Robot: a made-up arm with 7 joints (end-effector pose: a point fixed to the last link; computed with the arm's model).
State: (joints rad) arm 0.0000 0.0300 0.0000 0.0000 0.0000 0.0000 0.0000
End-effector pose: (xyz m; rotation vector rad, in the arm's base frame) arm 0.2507 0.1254 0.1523 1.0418 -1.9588 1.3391
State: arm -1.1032 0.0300 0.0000 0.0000 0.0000 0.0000 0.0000
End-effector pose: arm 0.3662 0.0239 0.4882 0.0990 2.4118 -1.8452
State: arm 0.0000 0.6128 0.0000 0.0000 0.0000 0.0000 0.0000
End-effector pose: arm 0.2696 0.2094 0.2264 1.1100 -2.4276 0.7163
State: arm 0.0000 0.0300 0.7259 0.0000 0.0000 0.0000 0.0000
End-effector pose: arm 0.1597 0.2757 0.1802 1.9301 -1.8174 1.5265
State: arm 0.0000 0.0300 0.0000 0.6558 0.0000 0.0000 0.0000
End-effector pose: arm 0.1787 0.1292 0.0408 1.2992 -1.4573 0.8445
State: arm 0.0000 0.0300 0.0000 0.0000 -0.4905 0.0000 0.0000
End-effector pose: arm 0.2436 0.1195 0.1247 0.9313 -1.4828 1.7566
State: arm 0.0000 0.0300 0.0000 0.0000 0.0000 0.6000 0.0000
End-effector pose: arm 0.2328 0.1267 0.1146 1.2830 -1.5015 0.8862
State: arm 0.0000 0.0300 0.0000 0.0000 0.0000 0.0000 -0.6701
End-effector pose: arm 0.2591 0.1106 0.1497 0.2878 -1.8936 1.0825
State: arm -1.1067 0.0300 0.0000 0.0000 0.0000 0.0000 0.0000
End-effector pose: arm 0.3659 0.0236 0.4893 0.1032 2.4097 -1.8442
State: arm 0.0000 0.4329 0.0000 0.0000 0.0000 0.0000 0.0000
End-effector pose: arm 0.2625 0.1884 0.1986 1.0969 -2.2961 0.9225
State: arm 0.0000 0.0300 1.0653 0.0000 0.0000 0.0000 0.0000
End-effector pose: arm 0.0871 0.3143 0.2000 -2.1589 1.5132 -1.4336
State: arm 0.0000 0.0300 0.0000 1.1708 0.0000 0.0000 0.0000
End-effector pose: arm 0.0825 0.1312 -0.0012 1.4034 -1.0403 0.4651
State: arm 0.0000 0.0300 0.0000 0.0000 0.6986 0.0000 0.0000
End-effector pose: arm 0.2601 0.1098 0.1892 1.1144 -2.5051 0.5773
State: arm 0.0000 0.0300 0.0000 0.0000 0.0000 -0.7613 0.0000
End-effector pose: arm 0.2383 0.1240 0.2034 -0.5175 2.4297 -1.8854
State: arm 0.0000 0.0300 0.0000 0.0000 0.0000 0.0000 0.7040
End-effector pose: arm 0.2343 0.1316 0.1567 1.9025 -1.8256 1.5226
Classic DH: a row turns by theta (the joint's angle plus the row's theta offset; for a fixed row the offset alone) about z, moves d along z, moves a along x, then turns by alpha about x. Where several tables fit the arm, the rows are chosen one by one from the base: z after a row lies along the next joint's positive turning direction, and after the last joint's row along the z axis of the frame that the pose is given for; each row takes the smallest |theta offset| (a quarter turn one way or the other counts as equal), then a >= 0, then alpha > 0; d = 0 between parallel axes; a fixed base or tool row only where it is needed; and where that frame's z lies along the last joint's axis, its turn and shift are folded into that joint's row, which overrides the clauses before.
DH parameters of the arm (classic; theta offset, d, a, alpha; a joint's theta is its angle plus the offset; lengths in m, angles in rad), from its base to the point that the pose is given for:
base (fixed): -0.071 0.3968 0.0192 -1.3004
joint 1: -1.3111 0.0394 -0.0128 -1.5708
joint 2: 1.2915 0.0394 -0.03 1.5708
joint 3: 1.5708 -0.1816 0.0392 -1.5708
joint 4: -1.5708 -0.01 0.0004 -1.5708
joint 5: 0 0.1359 -0.007 1.5708
joint 6: 1.5708 0.04 0.0534 1.5708
joint 7: 0.0831 0.0013 0.0185 1.8976
tool (fixed): 2.4174 -0.0196 0 0

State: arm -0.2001 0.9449 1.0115 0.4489 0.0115 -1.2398 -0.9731
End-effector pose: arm 0.1684 0.3121 0.4568 -0.4231 2.7420 0.3054
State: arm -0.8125 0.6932 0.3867 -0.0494 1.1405 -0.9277 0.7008
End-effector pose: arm 0.2578 0.1167 0.5005 0.1113 1.5833 -0.1444
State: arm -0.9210 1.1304 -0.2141 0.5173 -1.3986 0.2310 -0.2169
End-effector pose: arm 0.3718 0.2547 0.4092 0.5858 -1.8352 1.7767
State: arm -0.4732 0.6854 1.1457 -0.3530 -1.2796 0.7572 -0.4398
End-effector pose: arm 0.2385 0.3061 0.4461 -0.1379 -2.1034 2.0840
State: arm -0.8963 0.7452 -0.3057 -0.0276 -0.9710 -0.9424 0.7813
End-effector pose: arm 0.3403 0.1286 0.4352 0.0188 1.1892 -2.5813
